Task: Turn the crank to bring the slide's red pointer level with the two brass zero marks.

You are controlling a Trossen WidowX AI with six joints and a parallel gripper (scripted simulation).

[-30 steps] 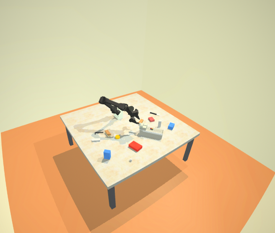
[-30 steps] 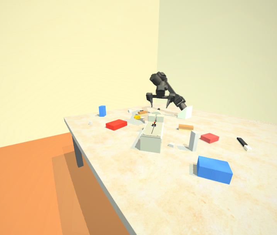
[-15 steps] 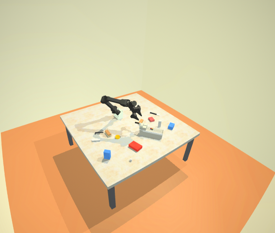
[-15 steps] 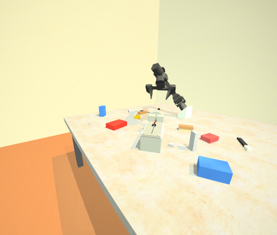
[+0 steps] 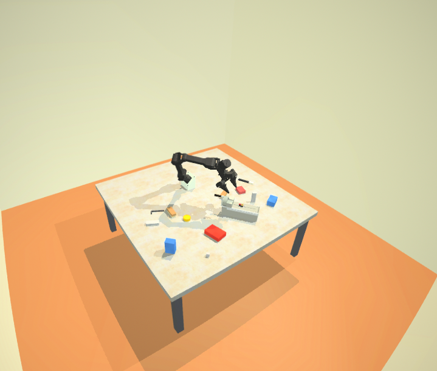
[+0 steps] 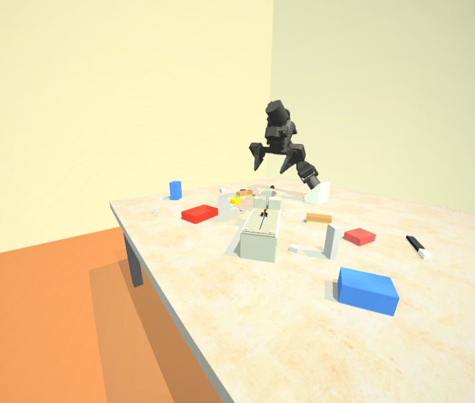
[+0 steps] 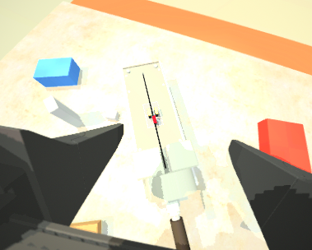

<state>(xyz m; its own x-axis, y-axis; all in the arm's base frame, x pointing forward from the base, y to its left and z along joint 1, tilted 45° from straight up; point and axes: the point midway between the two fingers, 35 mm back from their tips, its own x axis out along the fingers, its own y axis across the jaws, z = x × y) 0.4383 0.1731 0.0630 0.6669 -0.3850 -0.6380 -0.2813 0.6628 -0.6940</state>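
The crank lies 80 mm behind my gripper tip, 50 mm to the right of it and 90 mm below it. Round my gripper tip: brown crank handle 90 mm behind, 60 mm to the right, 80 mm below; then red pointer 40 mm ahead, 40 mm to the left, 110 mm below; then small red block 180 mm behind, 240 mm to the left, 190 mm below.
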